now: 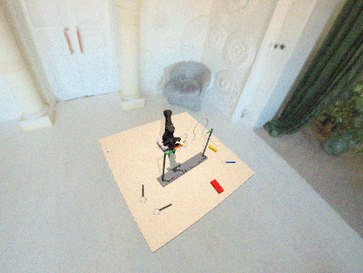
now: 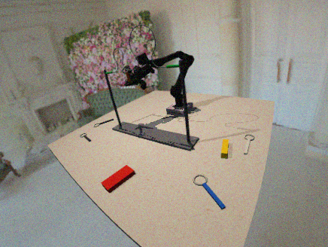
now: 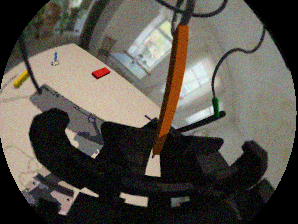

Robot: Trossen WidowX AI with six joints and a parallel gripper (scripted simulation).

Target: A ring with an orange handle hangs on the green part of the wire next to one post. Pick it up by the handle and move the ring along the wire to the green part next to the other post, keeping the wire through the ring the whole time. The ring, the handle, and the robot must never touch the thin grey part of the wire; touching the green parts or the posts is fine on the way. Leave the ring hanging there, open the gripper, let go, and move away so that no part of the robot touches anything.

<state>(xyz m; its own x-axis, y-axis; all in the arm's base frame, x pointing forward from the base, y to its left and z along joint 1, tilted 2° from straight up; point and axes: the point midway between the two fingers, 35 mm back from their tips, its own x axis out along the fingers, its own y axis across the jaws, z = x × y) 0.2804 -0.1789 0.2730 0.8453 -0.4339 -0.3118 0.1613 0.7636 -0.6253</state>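
My gripper tip is 7 cm below the orange-handled ring, 6 cm to the right of it and 1 cm short of it. Also, from my gripper tip: red block (41 cm ahead, 29 cm below, 23 cm to the left); yellow block (60 cm to the left, 28 cm below, 7 cm ahead); blue-handled ring (58 cm to the left, 31 cm ahead, 29 cm below).
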